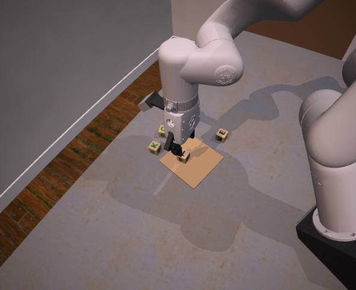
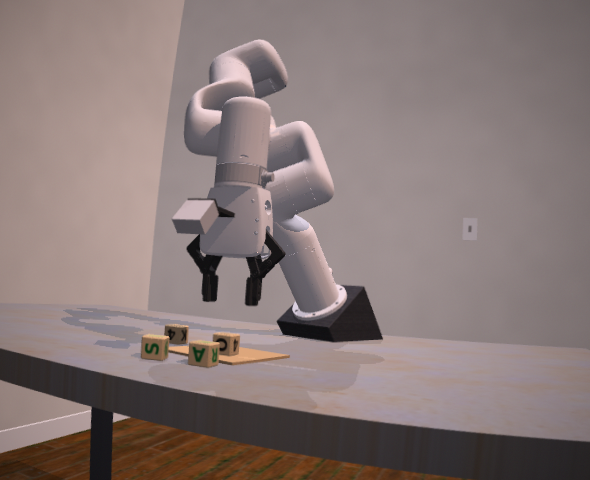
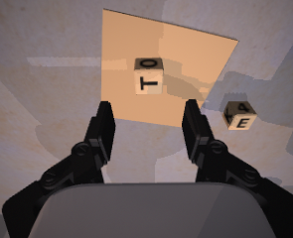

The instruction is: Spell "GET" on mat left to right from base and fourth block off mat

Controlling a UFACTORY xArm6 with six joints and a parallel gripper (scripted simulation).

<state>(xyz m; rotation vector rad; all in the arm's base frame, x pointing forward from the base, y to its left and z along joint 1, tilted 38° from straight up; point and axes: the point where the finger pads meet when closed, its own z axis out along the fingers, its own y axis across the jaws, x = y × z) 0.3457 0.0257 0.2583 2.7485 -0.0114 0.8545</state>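
Right now the T block is 8 cm below my hand. The rest, counted from my hand: G block (10 cm ahead, 6 cm to the right, 8 cm below); tan mat (2 cm behind, 1 cm to the right, 9 cm below); E block (8 cm behind, 12 cm to the right, 8 cm below).
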